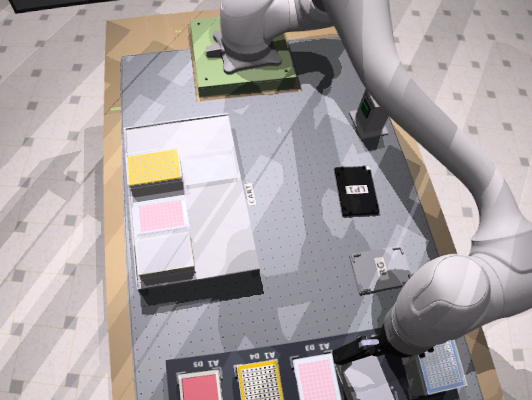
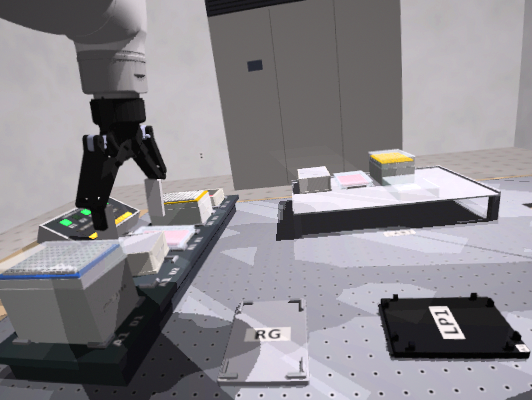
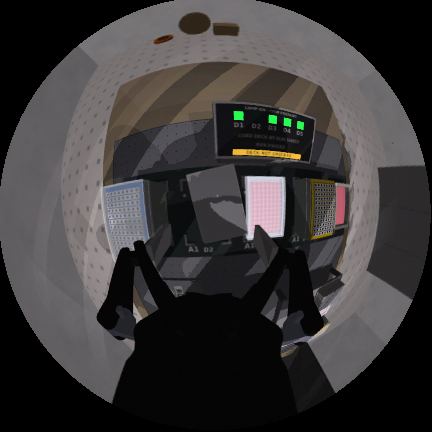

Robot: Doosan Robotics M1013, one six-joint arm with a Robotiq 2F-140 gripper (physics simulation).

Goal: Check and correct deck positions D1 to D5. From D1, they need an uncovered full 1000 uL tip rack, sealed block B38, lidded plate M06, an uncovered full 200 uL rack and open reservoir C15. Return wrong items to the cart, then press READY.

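Frame: origin at the arm's base, x ahead, y left, z up, level; centimetres.
Seen in the pictures: gripper, between the fingertips: (image 1: 372, 361) (image 2: 136, 230) (image 3: 212, 233); arm's base, origin of its link: (image 1: 246, 49).
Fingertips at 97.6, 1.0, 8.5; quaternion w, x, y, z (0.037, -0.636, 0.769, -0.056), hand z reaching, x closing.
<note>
Offsets run from my fingertips to a thing's top centre, as dx, dy, dz. "spot": to the spot under its first point.
My gripper (image 2: 129, 220) (image 3: 212, 233) is open and empty, pointing down over D2. A pale block @[+3.9, -1.7, -2.7] (image 1: 367, 382) (image 2: 145, 255) (image 3: 215, 200) lies skewed and tilted at D2, one corner at the edge of the pink plate @[+1.4, -11.4, -5.2] (image 1: 316, 380) (image 2: 177, 236) (image 3: 266, 205) at D3; its label is hidden. A blue-rimmed tip rack @[+4.0, +13.2, +3.2] (image 1: 440, 370) (image 2: 55, 310) (image 3: 125, 215) stands at D1; a clear shell seems to surround its top. A yellow-rimmed rack @[-0.4, -23.6, -1.0] (image 1: 260, 382) (image 2: 187, 210) (image 3: 322, 210) is at D4, a red-filled reservoir @[-1.9, -36.0, -4.3] (image 1: 200, 387) (image 3: 340, 205) at D5.
The cart @[-50.8, -28.9, -5.8] (image 1: 225, 215) (image 2: 465, 187) holds a covered yellow rack @[-56.7, -35.2, +0.7] (image 1: 155, 167), a pink plate @[-45.9, -36.0, -4.7] (image 1: 161, 215), a white block @[-35.2, -36.8, -2.2] (image 1: 164, 252) and a clear lid @[-55.7, -21.7, -3.9] (image 1: 210, 167). The status panel @[spot: +13.6, -11.8, -1.5] (image 3: 265, 140) shows D2 unlit and DECK NOT CHECKED. RG @[-20.9, +14.2, -11.0] (image 2: 265, 360) and LP1 @[-43.5, +15.9, -10.4] (image 2: 415, 330) lie on the table.
</note>
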